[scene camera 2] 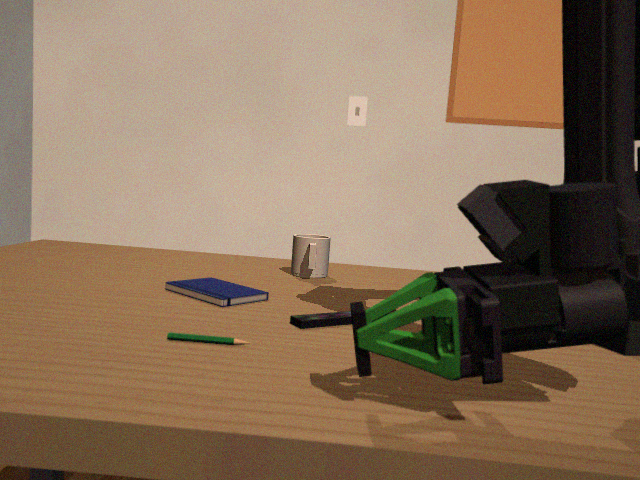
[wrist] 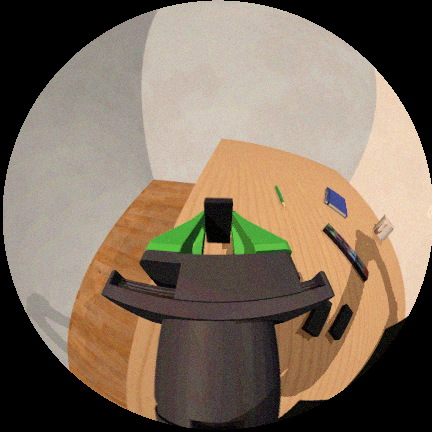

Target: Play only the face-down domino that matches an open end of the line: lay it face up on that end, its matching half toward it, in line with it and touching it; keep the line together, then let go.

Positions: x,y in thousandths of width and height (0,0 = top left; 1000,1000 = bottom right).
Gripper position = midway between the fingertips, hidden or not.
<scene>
I see my gripper (scene camera 2: 554,693), a black domino (scene camera 2: 560,655) and a mug (scene camera 2: 485,530).
The black domino also shows in the wrist view (wrist: 503,487). My gripper also shows in the wrist view (wrist: 503,499).
</scene>
